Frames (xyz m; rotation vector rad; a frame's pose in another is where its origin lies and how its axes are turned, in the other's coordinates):
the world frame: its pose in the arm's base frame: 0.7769 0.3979 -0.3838 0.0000 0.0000 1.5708
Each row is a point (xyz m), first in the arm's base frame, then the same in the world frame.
Working: the arm's base frame: its pose in the world frame: -0.3979 0.7769 0.3838 0.0000 0.0000 -1.5708

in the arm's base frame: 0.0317 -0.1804 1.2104
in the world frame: -0.5783 0.7452 1.5942
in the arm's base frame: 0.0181 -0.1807 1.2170
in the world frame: -0.5786 0.7588 1.6008
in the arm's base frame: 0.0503 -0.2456 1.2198
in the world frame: -0.6435 0.7266 1.6036
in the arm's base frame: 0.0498 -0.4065 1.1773
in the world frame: -0.8044 0.7271 1.5611
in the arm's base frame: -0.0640 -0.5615 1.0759
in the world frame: -0.9594 0.8409 1.4597
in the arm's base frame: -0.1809 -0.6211 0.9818
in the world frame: -1.0190 0.9578 1.3656
